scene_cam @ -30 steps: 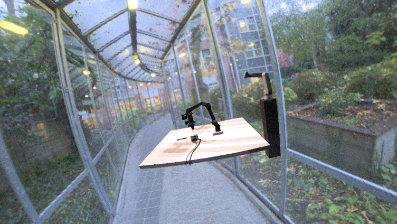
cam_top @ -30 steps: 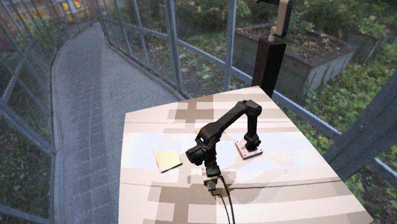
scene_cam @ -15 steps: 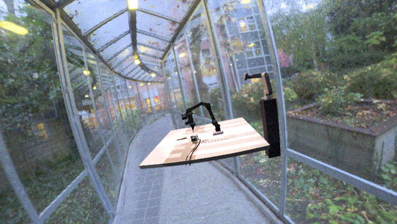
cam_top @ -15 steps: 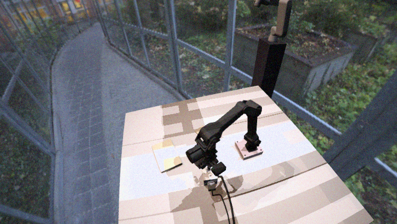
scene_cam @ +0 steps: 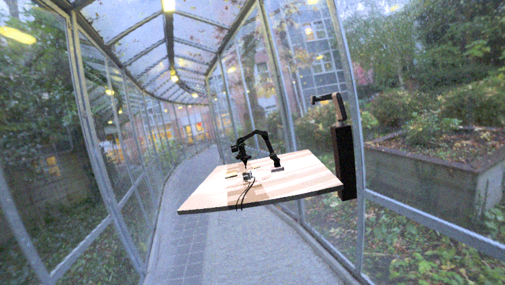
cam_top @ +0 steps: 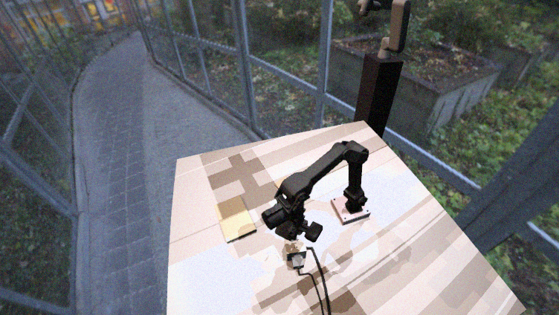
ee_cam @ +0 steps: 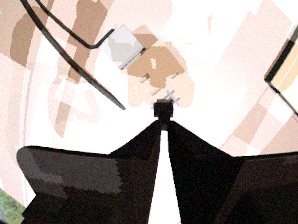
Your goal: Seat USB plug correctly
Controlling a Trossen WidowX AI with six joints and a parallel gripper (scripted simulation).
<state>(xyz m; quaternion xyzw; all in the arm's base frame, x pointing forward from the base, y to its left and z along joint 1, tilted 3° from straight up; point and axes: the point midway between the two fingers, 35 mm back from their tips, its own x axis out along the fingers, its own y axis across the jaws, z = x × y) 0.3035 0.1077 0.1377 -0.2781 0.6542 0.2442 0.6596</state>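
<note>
My gripper tip is now 20 mm above the usb plug. Round my gripper tip: flat tan pad 230 mm ahead, 210 mm to the right, 130 mm below.
</note>
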